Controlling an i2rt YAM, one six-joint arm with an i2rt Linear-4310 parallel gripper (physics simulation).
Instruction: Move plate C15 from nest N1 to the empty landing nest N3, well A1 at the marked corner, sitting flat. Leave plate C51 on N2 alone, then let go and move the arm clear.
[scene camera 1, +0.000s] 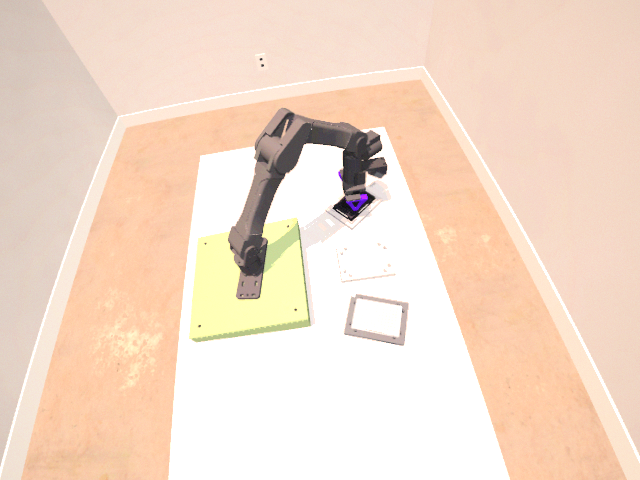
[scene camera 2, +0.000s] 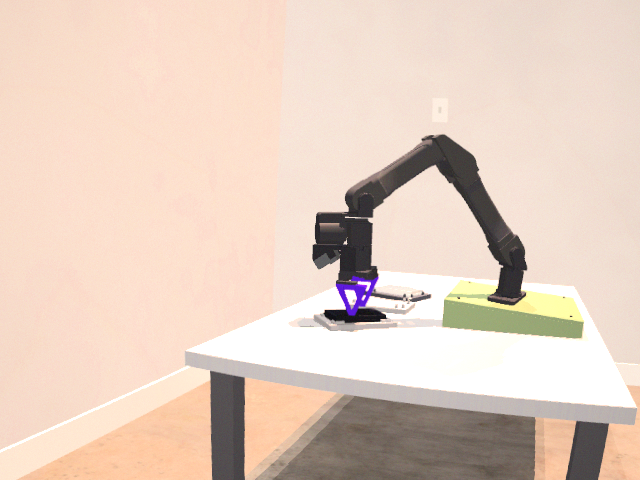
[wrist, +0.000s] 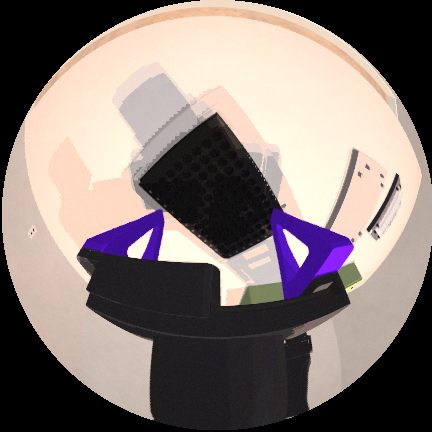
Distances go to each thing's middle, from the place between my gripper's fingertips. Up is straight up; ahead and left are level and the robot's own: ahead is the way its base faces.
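Black perforated plate (wrist: 207, 181): 1 cm below my hand, 1 cm ahead. White grid tray (scene camera 1: 371, 316): from my hand 41 cm to the right, 6 cm ahead, 1 cm below. Going by their middles, black perforated plate nearest to my hand of the things named here.
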